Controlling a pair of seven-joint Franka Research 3 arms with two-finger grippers.
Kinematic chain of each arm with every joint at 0, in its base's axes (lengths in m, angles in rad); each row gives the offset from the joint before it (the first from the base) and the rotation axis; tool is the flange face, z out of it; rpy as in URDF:
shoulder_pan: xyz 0 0 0.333 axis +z
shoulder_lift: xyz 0 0 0 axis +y
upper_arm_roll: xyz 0 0 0.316 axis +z
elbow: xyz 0.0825 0 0 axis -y
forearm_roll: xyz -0.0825 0 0.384 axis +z
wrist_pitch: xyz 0 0 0 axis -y
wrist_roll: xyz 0.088 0 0 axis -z
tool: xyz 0 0 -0.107 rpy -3.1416 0 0
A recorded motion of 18 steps. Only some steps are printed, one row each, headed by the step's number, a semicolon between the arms.
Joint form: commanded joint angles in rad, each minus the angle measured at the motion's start. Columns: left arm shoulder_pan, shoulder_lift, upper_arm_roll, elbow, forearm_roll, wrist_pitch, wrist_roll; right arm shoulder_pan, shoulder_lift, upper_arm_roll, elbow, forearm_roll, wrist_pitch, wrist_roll.
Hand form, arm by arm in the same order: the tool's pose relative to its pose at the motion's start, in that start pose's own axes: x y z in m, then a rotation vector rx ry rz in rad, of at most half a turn. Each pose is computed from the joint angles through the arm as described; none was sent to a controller.
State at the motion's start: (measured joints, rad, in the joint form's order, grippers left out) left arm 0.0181 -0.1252 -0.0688 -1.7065 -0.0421 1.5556 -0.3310; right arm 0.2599 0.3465 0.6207 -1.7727 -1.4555 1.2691 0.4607
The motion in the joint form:
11: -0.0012 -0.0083 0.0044 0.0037 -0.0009 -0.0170 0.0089; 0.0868 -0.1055 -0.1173 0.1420 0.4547 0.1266 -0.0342
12: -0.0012 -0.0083 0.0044 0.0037 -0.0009 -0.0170 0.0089; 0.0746 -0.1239 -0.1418 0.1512 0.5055 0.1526 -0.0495
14: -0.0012 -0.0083 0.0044 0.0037 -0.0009 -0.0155 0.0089; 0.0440 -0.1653 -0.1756 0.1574 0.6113 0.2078 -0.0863
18: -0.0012 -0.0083 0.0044 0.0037 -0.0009 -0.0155 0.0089; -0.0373 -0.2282 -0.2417 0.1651 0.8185 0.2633 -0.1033
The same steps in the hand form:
11: -0.0037 -0.0026 -0.0045 0.0006 -0.0049 0.0062; -0.0128 0.0618 -0.0294 0.4484 -0.0399 0.0915
12: -0.0037 -0.0026 -0.0045 0.0006 -0.0049 0.0062; -0.0137 0.0733 -0.0166 0.5012 -0.0535 0.1092
14: -0.0035 -0.0026 -0.0046 0.0001 -0.0035 0.0062; -0.0187 0.0942 0.0032 0.6102 -0.0633 0.1369
18: -0.0035 -0.0026 -0.0046 0.0001 -0.0035 0.0062; -0.0337 0.1270 0.0584 0.8083 -0.1548 0.2464

